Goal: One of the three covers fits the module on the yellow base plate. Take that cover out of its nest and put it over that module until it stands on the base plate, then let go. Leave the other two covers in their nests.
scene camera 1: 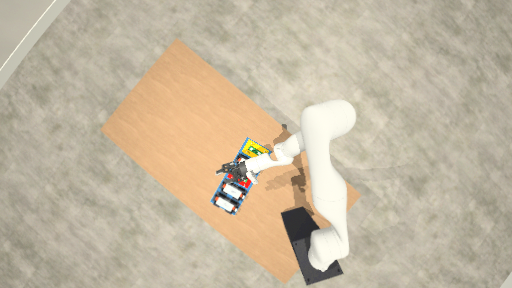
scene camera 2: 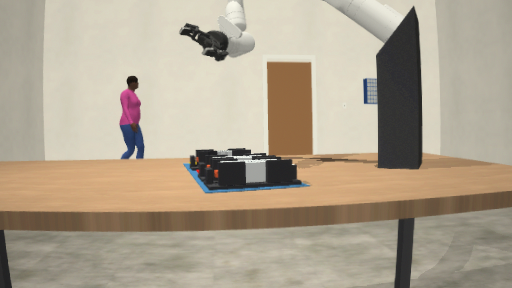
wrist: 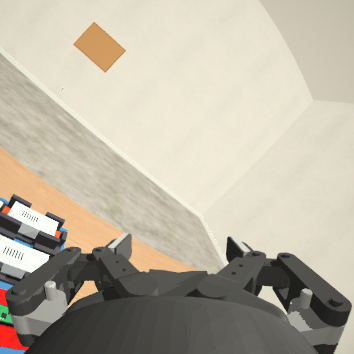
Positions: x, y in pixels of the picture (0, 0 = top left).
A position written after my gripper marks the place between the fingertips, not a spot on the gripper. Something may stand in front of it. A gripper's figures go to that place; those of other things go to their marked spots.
Scene:
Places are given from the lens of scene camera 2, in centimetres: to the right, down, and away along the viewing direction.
my gripper (scene camera 2: 192, 41): -17, -28, 96
blue board (scene camera 2: 281, 173): 5, 6, 74

